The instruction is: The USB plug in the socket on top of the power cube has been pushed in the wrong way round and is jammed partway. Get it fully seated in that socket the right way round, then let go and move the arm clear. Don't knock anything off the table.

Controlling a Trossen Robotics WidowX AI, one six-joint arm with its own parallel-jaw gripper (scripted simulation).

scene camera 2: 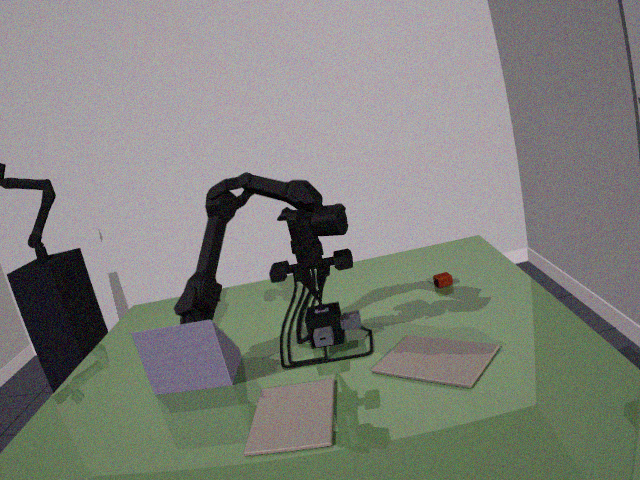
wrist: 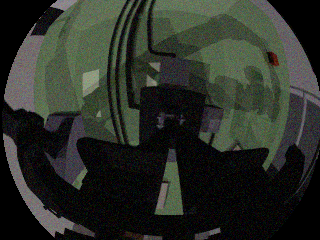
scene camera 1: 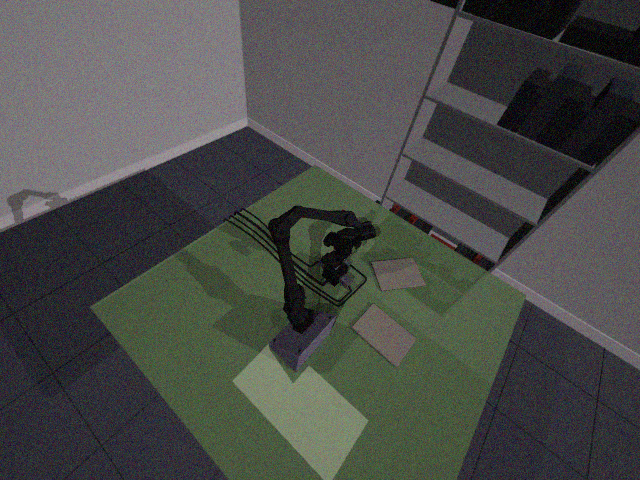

In view: my gripper [scene camera 2: 319, 298] and a dark power cube [scene camera 2: 313, 320].
My gripper is seen too in the wrist view [wrist: 172, 129].
